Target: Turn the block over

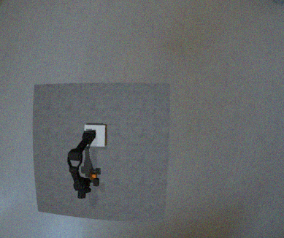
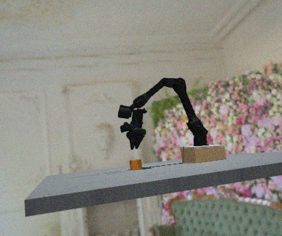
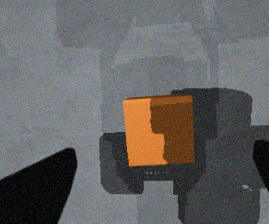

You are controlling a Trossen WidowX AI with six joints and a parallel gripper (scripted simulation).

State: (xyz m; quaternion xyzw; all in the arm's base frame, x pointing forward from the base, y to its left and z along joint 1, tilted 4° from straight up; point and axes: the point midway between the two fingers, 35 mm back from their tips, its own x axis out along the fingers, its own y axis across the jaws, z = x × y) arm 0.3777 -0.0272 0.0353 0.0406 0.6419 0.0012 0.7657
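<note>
My gripper tip is now 80 mm above the orange block and 10 mm past it.
</note>
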